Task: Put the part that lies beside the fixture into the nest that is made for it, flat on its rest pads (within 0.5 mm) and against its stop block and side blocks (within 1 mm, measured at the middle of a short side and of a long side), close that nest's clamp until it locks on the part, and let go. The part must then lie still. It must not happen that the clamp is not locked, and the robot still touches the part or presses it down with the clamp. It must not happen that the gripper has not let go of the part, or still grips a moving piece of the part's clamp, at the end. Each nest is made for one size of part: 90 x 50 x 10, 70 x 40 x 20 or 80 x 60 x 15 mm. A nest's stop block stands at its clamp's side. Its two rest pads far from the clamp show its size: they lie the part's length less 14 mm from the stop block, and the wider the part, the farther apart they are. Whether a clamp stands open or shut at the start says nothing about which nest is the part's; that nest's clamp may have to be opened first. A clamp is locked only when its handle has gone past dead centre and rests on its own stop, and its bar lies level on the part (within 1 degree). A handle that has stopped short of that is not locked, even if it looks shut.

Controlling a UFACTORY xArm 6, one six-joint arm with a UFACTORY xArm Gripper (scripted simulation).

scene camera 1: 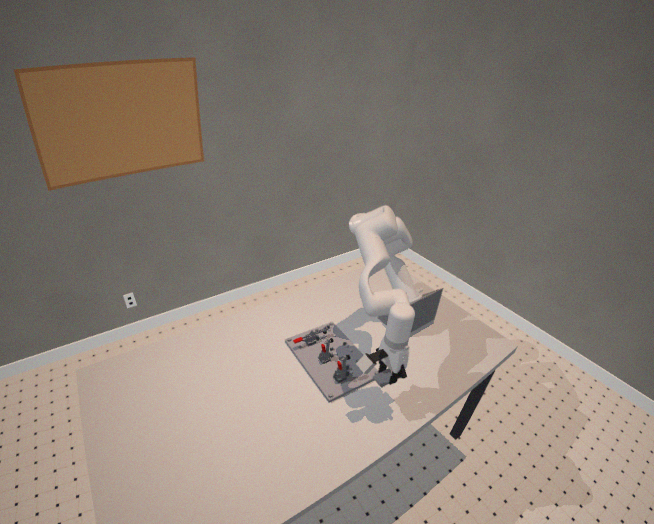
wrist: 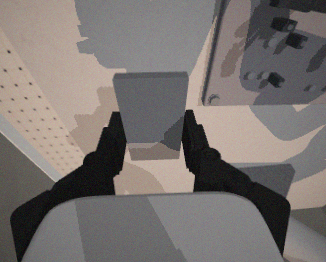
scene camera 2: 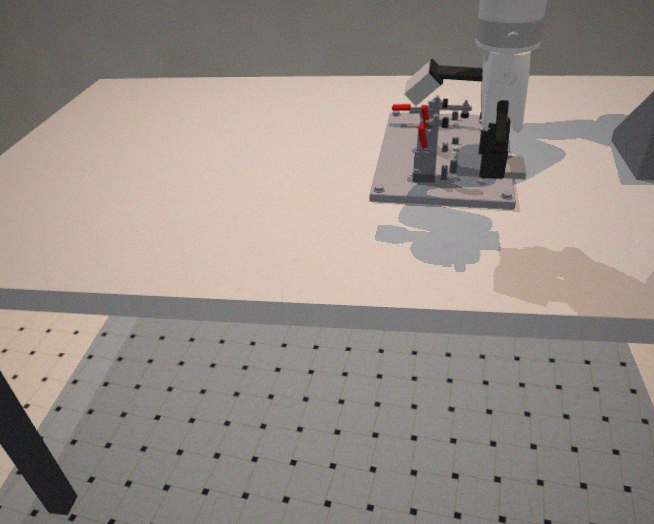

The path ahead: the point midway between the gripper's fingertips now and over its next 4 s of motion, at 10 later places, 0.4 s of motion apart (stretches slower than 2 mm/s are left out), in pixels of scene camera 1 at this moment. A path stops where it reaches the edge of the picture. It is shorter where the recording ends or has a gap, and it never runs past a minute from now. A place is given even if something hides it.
My gripper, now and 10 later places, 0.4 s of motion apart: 387, 377; 386, 378; 386, 380; 386, 380; 384, 379; 378, 373; 367, 362; 354, 348; 346, 340; 345, 339; 345, 340
